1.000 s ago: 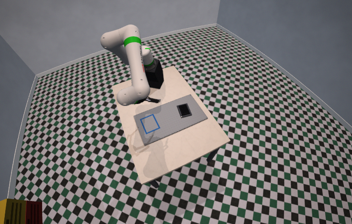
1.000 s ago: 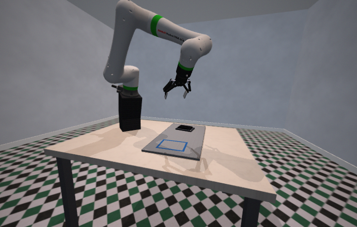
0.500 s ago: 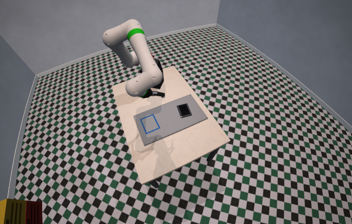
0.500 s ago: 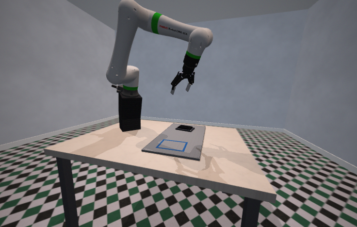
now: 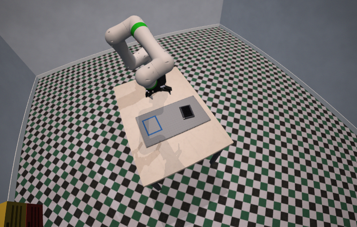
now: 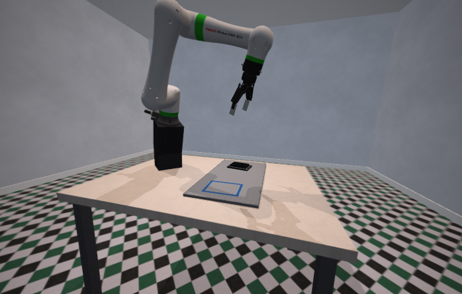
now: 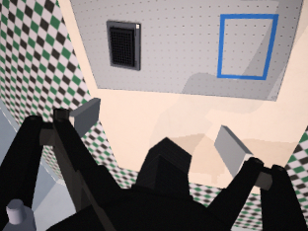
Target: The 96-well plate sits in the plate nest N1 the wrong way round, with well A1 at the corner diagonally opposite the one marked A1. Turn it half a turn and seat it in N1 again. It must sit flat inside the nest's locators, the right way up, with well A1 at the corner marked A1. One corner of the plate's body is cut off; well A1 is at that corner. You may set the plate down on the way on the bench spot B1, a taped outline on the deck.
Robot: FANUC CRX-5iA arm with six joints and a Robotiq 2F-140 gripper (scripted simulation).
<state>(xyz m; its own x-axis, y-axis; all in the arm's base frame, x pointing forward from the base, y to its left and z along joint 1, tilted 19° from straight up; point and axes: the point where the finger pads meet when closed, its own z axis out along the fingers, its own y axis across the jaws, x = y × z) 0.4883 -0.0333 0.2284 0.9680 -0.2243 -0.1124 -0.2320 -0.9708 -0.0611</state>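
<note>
Now: the black 96-well plate 4 cm behind my hand, 26 cm to the left of it and 40 cm below it. Round my hand: dark plate nest N1: 4 cm behind, 26 cm to the left, 41 cm below; white A1 mark: 3 cm ahead, 19 cm to the left, 41 cm below.
</note>
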